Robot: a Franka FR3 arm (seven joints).
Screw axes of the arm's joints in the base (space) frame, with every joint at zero. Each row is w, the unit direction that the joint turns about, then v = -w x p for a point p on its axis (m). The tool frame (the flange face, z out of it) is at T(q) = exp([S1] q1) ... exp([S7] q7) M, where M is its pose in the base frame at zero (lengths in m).
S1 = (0, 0, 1, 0.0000, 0.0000, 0.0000)
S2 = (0, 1, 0, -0.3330, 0.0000, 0.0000)
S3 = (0, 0, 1, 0.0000, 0.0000, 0.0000)
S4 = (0, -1, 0, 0.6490, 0.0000, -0.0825)
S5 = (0, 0, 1, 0.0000, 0.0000, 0.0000)
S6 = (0, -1, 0, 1.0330, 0.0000, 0.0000)
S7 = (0, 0, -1, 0.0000, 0.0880, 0.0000)
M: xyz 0.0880 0.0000 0.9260 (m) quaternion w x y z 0 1 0 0
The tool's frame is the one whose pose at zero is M.
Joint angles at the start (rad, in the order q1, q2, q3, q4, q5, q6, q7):
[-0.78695 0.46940 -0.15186 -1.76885 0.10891 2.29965 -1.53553]
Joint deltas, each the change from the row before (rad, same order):
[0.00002 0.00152 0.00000 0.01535 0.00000 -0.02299 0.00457]
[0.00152 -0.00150 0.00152 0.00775 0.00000 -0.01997 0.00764]
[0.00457 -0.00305 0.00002 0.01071 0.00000 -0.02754 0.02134]
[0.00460 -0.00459 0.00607 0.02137 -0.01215 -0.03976 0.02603]
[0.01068 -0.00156 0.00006 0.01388 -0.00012 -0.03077 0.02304]
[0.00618 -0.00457 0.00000 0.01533 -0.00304 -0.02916 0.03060]
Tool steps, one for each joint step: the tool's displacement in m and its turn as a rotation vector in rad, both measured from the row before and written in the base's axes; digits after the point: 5 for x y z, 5 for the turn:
[0.00162 -0.00102 0.00370 0.00830 0.00426 -0.00308]
[0.00190 0.00137 0.00254 0.01027 0.00453 -0.00385]
[0.00290 0.00217 0.00429 0.01311 0.00615 -0.01545]
[0.00657 0.00338 0.00883 0.00971 0.01206 -0.00688]
[0.00623 0.00467 0.00457 0.01358 0.00812 -0.01085]
[0.00401 0.00243 0.00742 0.00742 0.00656 -0.02132]

